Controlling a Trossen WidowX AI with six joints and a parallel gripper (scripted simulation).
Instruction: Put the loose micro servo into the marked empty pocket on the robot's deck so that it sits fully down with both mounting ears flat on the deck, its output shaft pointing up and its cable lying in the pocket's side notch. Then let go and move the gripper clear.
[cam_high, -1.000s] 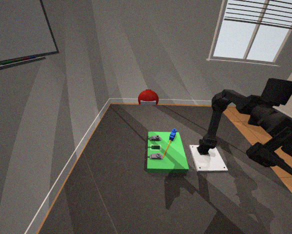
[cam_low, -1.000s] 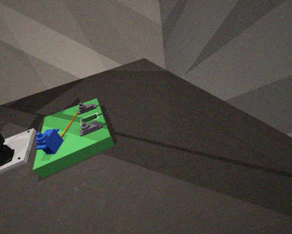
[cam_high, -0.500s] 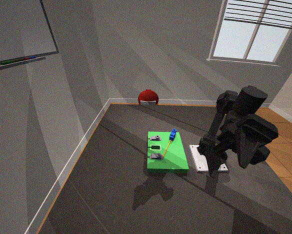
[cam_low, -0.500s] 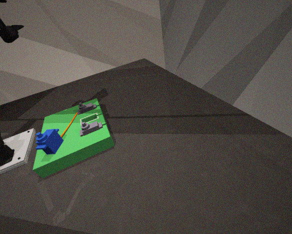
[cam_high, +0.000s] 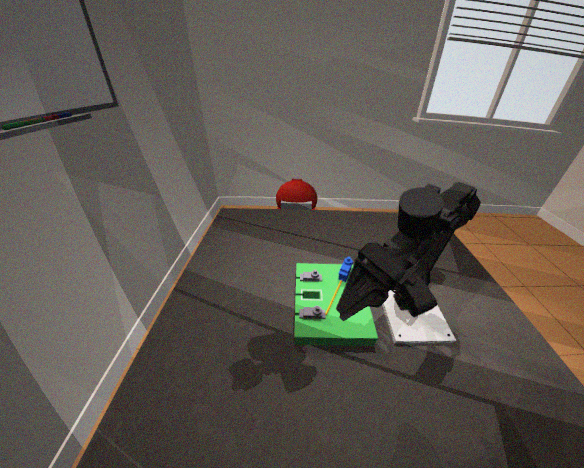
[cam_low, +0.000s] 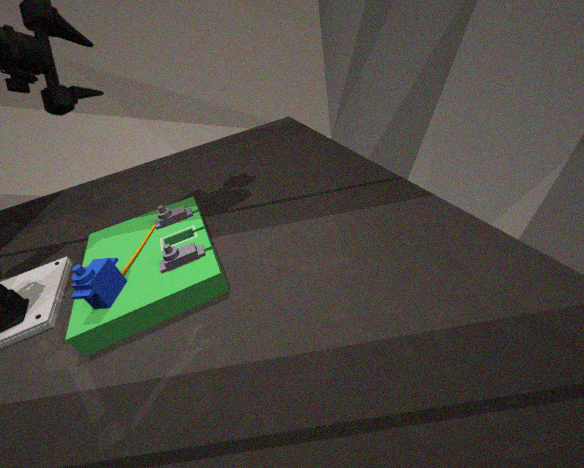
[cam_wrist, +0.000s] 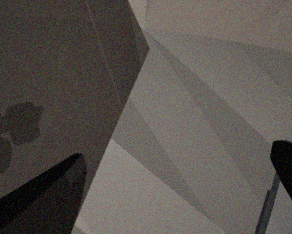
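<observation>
The green deck is 31 cm below my gripper tip, 25 cm to the right of it and 11 cm behind it.
</observation>
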